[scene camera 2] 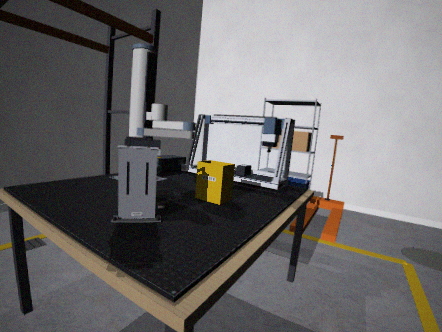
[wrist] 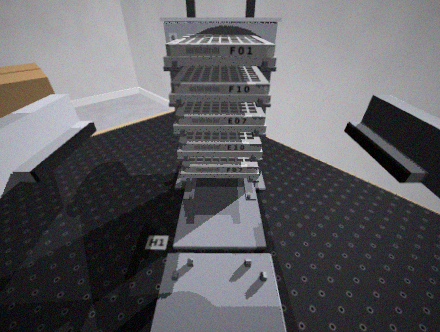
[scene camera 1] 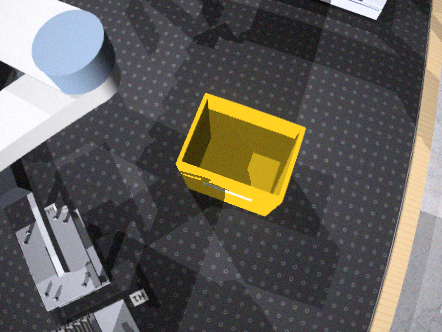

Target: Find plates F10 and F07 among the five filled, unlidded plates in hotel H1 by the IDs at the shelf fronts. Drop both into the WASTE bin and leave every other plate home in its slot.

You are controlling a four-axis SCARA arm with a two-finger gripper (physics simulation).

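Frame: origin at the arm's base, x right, y back, z down, level; metres.
Seen in the pictures: gripper, fingertip midpoint: (wrist: 220, 111) (scene camera 1: 15, 298).
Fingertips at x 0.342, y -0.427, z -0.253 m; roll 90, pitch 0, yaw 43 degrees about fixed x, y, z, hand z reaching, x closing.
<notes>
A point is followed by its place in that frame.
Hotel H1 (scene camera 1: 117, 317) {x 0.370, y -0.522, z -0.021 m} (scene camera 2: 137, 185) {x 0.492, y -0.591, z -0.151 m} (wrist: 172, 29) {x 0.428, y -0.609, z -0.284 m} faces the wrist camera with five stacked plates. From the top, the wrist view shows plate F01 (wrist: 220, 50) {x 0.386, y -0.475, z -0.275 m}, plate F10 (wrist: 220, 89) {x 0.386, y -0.475, z -0.246 m}, plate E07 (wrist: 220, 121) {x 0.386, y -0.475, z -0.218 m}, plate E10 (wrist: 217, 147) {x 0.384, y -0.477, z -0.190 m}, and a lowest plate (wrist: 215, 170) {x 0.382, y -0.479, z -0.161 m} whose dim, partly covered ID looks like F07. My gripper (wrist: 220, 111) {x 0.342, y -0.427, z -0.253 m} is open and empty, in front of the stack, with its fingers wide to either side. The yellow WASTE bin (scene camera 1: 255, 117) {x -0.027, y -0.651, z -0.199 m} (scene camera 2: 225, 185) {x 0.049, y -0.726, z -0.108 m} stands upright; no plate shows inside its visible part.
A grey pinned plate stand (scene camera 1: 75, 290) {x 0.340, y -0.442, z -0.073 m} (wrist: 220, 315) {x 0.315, y -0.397, z -0.073 m} lies in front of the hotel, beside the H1 tag (scene camera 1: 139, 298) {x 0.320, y -0.549, z -0.013 m} (wrist: 157, 242) {x 0.319, y -0.546, z -0.013 m}. The arm (scene camera 1: 35, 110) {x 0.108, y -0.422, z -0.365 m} (scene camera 2: 167, 127) {x 0.060, y -0.311, z -0.378 m} reaches over the table. A gantry frame (scene camera 2: 235, 119) {x -0.623, y -0.390, z -0.486 m} stands behind the bin.
</notes>
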